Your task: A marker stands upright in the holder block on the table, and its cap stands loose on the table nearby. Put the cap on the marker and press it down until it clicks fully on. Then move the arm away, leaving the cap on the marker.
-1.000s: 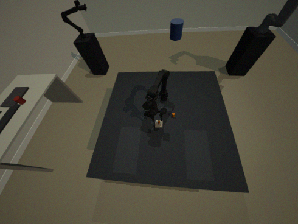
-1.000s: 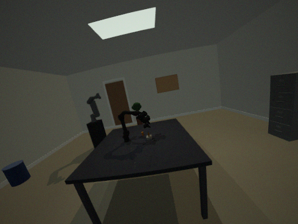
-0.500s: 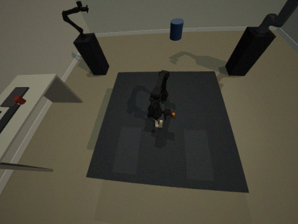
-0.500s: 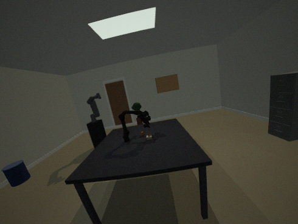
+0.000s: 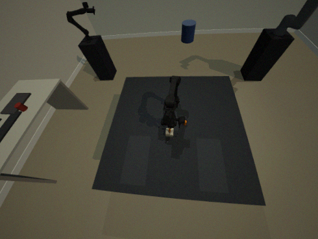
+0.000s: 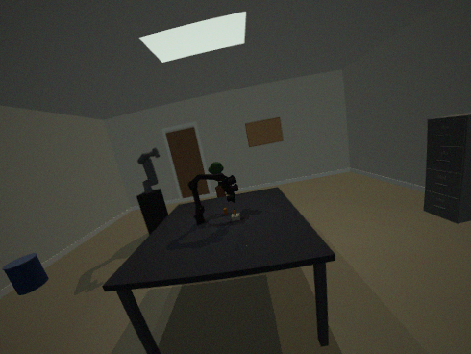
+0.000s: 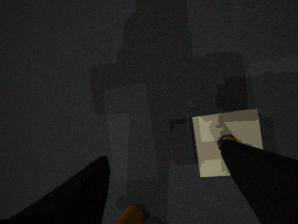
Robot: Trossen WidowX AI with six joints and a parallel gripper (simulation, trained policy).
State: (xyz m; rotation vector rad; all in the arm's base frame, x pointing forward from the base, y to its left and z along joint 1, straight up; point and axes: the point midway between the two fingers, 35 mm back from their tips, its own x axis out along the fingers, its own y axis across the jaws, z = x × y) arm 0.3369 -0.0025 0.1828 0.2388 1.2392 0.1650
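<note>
Now: the orange cap 12 cm below my gripper tip, 12 cm behind it and 9 cm to the left of it. From my gripper tip the other things lie so: orange marker (8 cm below, 5 cm to the right, 2 cm behind); white holder block (13 cm below, 5 cm to the right, 2 cm behind).
</note>
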